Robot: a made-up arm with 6 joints. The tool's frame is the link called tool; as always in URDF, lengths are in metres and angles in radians.
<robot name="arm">
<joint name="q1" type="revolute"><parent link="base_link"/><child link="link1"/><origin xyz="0 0 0.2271"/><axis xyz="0 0 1"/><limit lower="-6.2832" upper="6.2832" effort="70" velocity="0.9"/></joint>
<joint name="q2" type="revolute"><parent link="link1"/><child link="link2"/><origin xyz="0 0.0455 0"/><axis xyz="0 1 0"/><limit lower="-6.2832" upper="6.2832" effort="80" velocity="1.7"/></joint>
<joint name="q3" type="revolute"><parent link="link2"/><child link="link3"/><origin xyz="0 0 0.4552"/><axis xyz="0 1 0"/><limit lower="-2.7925" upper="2.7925" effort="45" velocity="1.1"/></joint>
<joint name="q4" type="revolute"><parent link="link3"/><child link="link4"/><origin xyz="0 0 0.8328"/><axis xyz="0 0 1"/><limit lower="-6.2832" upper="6.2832" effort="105" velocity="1.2"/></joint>
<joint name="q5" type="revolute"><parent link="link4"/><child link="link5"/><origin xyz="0 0 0"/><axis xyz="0 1 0"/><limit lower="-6.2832" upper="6.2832" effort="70" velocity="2.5"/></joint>
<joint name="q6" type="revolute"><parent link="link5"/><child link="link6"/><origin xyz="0 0 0.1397"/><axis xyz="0 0 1"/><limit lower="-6.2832" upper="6.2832" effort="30" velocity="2.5"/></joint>
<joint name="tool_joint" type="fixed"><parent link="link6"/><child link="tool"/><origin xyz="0 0 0"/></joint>
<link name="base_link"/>
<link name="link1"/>
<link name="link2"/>
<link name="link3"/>
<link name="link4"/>
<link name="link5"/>
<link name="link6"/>
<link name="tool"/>
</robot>
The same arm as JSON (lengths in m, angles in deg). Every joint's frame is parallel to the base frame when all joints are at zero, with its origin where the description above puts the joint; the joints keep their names.
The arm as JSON. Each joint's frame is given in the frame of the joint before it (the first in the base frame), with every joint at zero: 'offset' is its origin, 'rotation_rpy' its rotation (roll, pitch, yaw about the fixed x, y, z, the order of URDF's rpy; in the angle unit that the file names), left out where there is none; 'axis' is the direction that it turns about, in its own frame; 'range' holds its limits. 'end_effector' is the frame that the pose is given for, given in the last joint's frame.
{"length_unit": "m", "angle_unit": "deg", "chain": [{"id": "q1", "offset": [0.0, 0.0, 0.2271], "axis": [0.0, 0.0, 1.0], "range": [-360.0, 360.0]}, {"id": "q2", "offset": [0.0, 0.0455, 0.0], "axis": [0.0, 1.0, 0.0], "range": [-360.0, 360.0]}, {"id": "q3", "offset": [0.0, 0.0, 0.4552], "axis": [0.0, 1.0, 0.0], "range": [-160.0, 160.0]}, {"id": "q4", "offset": [0.0, 0.0, 0.8328], "axis": [0.0, 0.0, 1.0], "range": [-360.0, 360.0]}, {"id": "q5", "offset": [0.0, 0.0, 0.0], "axis": [0.0, 1.0, 0.0], "range": [-360.0, 360.0]}, {"id": "q6", "offset": [0.0, 0.0, 0.1397], "axis": [0.0, 0.0, 1.0], "range": [-360.0, 360.0]}], "end_effector": {"offset": [0.0, 0.0, 0.0]}}
